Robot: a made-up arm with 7 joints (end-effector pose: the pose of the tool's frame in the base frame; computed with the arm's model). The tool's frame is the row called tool.
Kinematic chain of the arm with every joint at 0, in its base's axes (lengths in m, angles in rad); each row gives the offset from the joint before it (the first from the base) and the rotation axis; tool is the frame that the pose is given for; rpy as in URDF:
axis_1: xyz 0 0 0 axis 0.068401 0.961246 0.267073
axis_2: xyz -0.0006 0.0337 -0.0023 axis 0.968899 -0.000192 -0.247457
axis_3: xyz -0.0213 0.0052 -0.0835 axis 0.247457 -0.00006 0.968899
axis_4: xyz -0.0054 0 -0.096 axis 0.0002 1 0.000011
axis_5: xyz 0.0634 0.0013 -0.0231 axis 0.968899 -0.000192 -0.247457
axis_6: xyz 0.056 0 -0.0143 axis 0.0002 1 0.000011
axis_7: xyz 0.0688 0 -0.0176 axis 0.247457 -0.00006 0.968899
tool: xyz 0 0 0 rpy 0 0.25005 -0.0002
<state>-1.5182 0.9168 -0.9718 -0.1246 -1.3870 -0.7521 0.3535</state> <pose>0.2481 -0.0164 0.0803 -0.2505 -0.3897 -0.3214 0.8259</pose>
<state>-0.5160 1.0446 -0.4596 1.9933 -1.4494 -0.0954 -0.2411</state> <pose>0.0318 0.3623 -0.1545 0.0112 0.2781 0.6099 0.7419</pose>
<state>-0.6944 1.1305 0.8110 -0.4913 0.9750 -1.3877 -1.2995</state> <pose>0.1344 0.1123 0.0646 -0.9925 -0.1023 0.0585 0.0315</pose>
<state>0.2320 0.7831 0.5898 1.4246 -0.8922 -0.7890 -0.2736</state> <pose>-0.0786 0.3354 -0.1827 0.1597 0.1611 0.5480 0.8052</pose>
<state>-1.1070 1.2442 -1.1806 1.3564 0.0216 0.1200 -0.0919</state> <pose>0.2274 0.3336 -0.0637 0.6852 0.4563 0.1724 0.5408</pose>
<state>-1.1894 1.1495 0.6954 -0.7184 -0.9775 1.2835 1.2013</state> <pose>0.1340 0.1213 0.1414 0.0060 -0.3683 0.4922 0.7887</pose>
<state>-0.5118 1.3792 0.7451 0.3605 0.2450 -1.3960 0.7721</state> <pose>0.1435 0.2049 0.1011 0.4248 -0.7991 0.1231 0.4071</pose>
